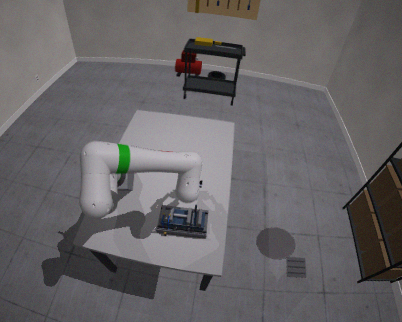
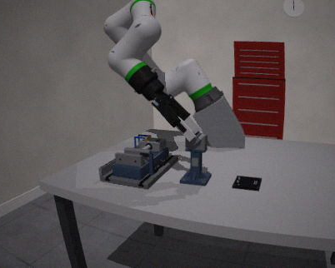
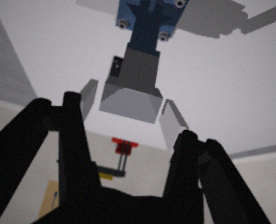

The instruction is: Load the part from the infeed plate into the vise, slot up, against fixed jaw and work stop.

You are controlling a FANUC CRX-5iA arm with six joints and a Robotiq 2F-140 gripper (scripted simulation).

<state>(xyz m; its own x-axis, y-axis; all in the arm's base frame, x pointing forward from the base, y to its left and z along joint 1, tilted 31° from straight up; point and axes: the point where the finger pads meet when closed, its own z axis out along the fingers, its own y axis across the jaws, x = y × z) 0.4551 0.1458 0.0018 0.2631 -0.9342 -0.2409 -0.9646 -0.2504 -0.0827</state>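
Right now the part is 2 cm to the left of my hand and 2 cm below it. From my hand the other things lie so: air cylinder rod (1 cm behind, 20 cm to the right, 10 cm below); blue work stop (7 cm ahead, 12 cm to the right, 12 cm below); black infeed plate (4 cm behind, 20 cm to the left, 17 cm below).
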